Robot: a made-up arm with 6 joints. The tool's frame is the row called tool. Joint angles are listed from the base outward.
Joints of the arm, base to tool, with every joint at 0 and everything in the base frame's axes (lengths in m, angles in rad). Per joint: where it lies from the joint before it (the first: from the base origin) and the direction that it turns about. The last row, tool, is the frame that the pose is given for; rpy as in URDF.
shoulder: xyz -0.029 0.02 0.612 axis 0 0 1
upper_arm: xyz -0.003 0.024 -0.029 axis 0 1 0
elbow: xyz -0.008 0.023 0.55 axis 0 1 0
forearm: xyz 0.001 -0.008 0.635 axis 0 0 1
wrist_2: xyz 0.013 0.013 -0.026 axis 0 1 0
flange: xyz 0.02 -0.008 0.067 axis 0 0 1
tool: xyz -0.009 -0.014 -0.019 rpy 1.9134 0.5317 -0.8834
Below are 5 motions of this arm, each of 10 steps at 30 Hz.
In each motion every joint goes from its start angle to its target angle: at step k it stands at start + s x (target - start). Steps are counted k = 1, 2, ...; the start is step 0. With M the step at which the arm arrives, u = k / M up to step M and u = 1 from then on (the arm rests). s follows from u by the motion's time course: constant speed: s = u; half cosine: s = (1 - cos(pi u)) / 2; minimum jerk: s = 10 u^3 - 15 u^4 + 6 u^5.
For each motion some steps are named. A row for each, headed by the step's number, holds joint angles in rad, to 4 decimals.
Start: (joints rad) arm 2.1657 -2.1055 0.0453 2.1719 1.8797 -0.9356
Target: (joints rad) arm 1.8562 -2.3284 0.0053 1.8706 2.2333 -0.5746
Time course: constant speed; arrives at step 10
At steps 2, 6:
2: 2.1038 -2.1501 0.0373 2.1116 1.9504 -0.8634
6: 1.9800 -2.2392 0.0213 1.9911 2.0919 -0.7190

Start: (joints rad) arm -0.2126 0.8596 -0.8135 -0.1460 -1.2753 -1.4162
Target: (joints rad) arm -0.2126 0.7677 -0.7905 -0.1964 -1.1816 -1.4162
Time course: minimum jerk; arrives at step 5
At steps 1, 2, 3, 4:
1: -0.2126 0.8543 -0.8122 -0.1489 -1.2699 -1.4162
2: -0.2126 0.8304 -0.8062 -0.1620 -1.2456 -1.4162
3: -0.2126 0.7969 -0.7978 -0.1804 -1.2113 -1.4162
4: -0.2126 0.7730 -0.7918 -0.1935 -1.1870 -1.4162

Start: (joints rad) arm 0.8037 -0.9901 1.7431 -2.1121 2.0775 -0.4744
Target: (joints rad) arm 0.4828 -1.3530 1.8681 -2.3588 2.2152 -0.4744
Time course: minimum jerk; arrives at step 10
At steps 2, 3, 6, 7, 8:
2: 0.7851 -1.0111 1.7503 -2.1264 2.0855 -0.4744
3: 0.7514 -1.0493 1.7635 -2.1523 2.1000 -0.4744
6: 0.5847 -1.2378 1.8284 -2.2805 2.1715 -0.4744
7: 0.5351 -1.2938 1.8477 -2.3186 2.1927 -0.4744
8: 0.5014 -1.3320 1.8609 -2.3445 2.2072 -0.4744

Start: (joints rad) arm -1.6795 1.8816 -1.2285 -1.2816 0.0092 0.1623
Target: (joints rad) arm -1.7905 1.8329 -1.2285 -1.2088 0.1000 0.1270
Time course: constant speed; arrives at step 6
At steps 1, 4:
1: -1.6980 1.8735 -1.2285 -1.2695 0.0243 0.1564
4: -1.7535 1.8491 -1.2285 -1.2331 0.0697 0.1388

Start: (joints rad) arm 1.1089 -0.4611 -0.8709 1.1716 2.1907 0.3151
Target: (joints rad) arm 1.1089 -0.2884 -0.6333 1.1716 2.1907 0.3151
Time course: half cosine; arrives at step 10
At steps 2, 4, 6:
2: 1.1089 -0.4446 -0.8482 1.1716 2.1907 0.3151
4: 1.1089 -0.4014 -0.7888 1.1716 2.1907 0.3151
6: 1.1089 -0.3481 -0.7154 1.1716 2.1907 0.3151

